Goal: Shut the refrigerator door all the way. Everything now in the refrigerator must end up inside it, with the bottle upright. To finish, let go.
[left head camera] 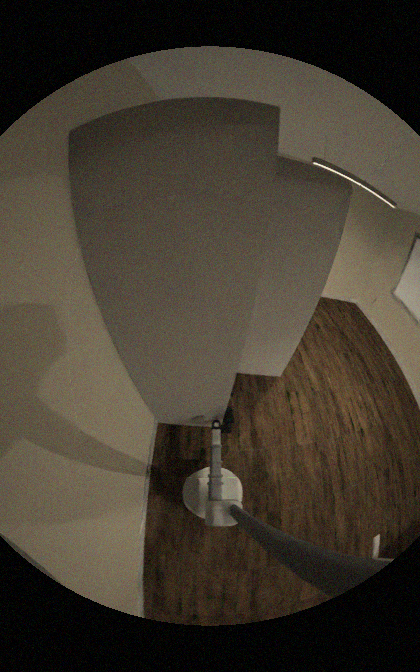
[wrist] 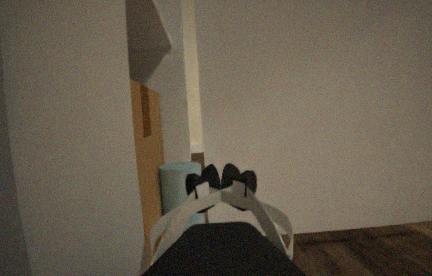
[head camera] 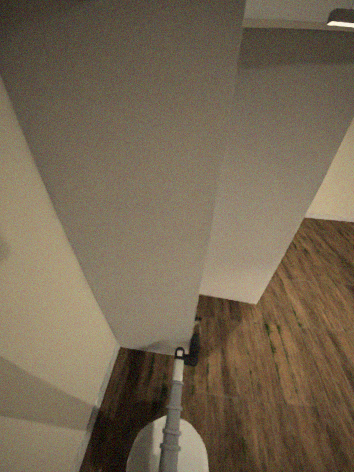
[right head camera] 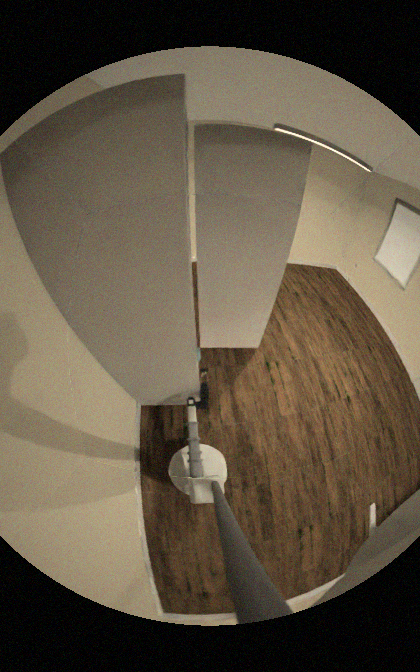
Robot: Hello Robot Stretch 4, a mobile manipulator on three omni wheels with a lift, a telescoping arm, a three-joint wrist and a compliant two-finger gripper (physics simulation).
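Places are measured from the robot's base along level axes (x ahead, y left, z up), in centimetres.
Pixels of known places: gripper, fingertip midpoint: (wrist: 221,179) (head camera: 198,315).
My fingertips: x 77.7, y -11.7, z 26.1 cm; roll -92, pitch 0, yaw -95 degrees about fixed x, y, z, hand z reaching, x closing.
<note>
Behind a point stands the place of what it marks.
The tall grey refrigerator (head camera: 135,175) @(x 57.3, y 16.5, z 136.4 cm) (left head camera: 175,225) (right head camera: 110,225) (wrist: 65,125) @(x 58.8, y -6.8, z 32.3 cm) stands at the left. Its door (head camera: 280,165) @(x 110.0, y -45.5, z 128.9 cm) (left head camera: 305,250) (right head camera: 245,225) (wrist: 320,110) @(x 110.8, y -38.1, z 31.9 cm) stands open beyond the body. In the wrist view, an orange-brown box (wrist: 149,165) @(x 88.7, y -2.7, z 26.0 cm) and an upright pale teal cylinder (wrist: 174,187) @(x 92.7, y -5.4, z 21.5 cm) show inside the opening. I cannot tell whether the cylinder is the bottle. My gripper (head camera: 198,319) @(x 77.7, y -11.7, z 26.1 cm) (right head camera: 204,371) (wrist: 221,179) @(x 77.7, y -11.7, z 26.1 cm) is shut and empty, beside the refrigerator's front edge. In the wrist view its fingertips overlap the cylinder's right side; contact is unclear. The rest of the interior is hidden.
A beige wall (head camera: 30,280) @(x 38.0, y 49.5, z 107.8 cm) (left head camera: 100,435) (right head camera: 75,425) runs close along the left. The wooden floor (head camera: 280,360) @(x 61.7, y -80.4, z -2.6 cm) (left head camera: 310,475) (right head camera: 300,425) (wrist: 375,255) @(x 104.9, y -49.1, z -2.7 cm) extends to the right. A narrow gap separates the refrigerator body from the door. A shelf underside (wrist: 147,42) @(x 104.5, y -0.9, z 47.3 cm) shows above the box.
</note>
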